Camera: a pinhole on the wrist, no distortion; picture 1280 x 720 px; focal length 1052.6 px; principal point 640.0 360.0 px. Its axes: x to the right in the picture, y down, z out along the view. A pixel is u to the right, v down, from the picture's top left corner.
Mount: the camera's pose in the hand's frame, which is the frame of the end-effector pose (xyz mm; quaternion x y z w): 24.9 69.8 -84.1 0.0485 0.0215 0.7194 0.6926
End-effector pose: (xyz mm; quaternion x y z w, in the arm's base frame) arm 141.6 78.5 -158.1 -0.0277 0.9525 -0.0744 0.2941
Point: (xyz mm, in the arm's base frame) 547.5 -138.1 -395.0
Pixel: outside the picture
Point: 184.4 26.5 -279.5
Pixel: 185 422
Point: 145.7 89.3 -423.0
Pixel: 608 66
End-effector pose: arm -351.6 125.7 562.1 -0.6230 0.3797 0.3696 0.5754
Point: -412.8 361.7 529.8
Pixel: 646 578
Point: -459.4 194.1 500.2
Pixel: 1034 588
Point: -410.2 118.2 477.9
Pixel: 918 139
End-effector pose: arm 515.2 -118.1 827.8 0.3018 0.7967 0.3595 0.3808
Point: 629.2 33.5 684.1
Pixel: 405 177
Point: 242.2 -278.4 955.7
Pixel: behind the camera
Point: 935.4 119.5 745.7
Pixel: 850 527
